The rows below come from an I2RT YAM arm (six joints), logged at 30 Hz.
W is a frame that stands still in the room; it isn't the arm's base.
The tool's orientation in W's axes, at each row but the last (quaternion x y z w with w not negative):
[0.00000, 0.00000, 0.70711, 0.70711]
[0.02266, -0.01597, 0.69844, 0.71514]
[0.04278, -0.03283, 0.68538, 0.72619]
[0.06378, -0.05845, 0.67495, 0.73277]
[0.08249, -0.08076, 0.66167, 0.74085]
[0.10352, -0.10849, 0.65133, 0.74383]
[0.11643, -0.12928, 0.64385, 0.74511]
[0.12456, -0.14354, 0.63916, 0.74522]
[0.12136, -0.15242, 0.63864, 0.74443]
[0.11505, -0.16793, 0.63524, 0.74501]
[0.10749, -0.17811, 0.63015, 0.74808]
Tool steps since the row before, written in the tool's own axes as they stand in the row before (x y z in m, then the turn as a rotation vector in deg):
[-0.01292, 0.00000, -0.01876, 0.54, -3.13, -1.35]
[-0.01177, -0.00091, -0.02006, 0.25, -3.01, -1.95]
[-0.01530, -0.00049, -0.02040, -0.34, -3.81, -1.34]
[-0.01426, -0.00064, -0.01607, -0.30, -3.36, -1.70]
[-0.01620, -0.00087, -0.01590, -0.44, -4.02, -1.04]
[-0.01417, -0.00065, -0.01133, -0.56, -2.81, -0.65]
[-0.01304, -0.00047, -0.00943, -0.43, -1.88, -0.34]
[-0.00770, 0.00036, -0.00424, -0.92, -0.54, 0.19]
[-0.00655, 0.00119, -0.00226, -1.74, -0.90, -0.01]
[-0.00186, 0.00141, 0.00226, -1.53, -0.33, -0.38]
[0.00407, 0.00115, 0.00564, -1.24, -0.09, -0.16]
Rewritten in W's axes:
[0.00000, -0.01292, -0.01876, 3.13, 0.54, -1.35]
[0.00045, -0.01067, -0.02068, 3.00, 0.29, -1.96]
[-0.00063, -0.01303, -0.02192, 3.77, -0.41, -1.43]
[-0.00054, -0.01128, -0.01829, 3.32, -0.27, -1.78]
[-0.00077, -0.01212, -0.01920, 3.96, -0.63, -1.17]
[-0.00087, -0.01015, -0.01503, 2.73, -0.70, -0.82]
[-0.00092, -0.00898, -0.01333, 1.82, -0.55, -0.48]
[-0.00122, -0.00544, -0.00681, 0.39, -1.00, -0.17]
[-0.00192, -0.00495, -0.00461, 0.65, -1.73, -0.66]
[-0.00188, -0.00232, 0.00128, 0.16, -1.30, -0.94]
[-0.00129, 0.00172, 0.00671, -0.07, -1.08, -0.64]

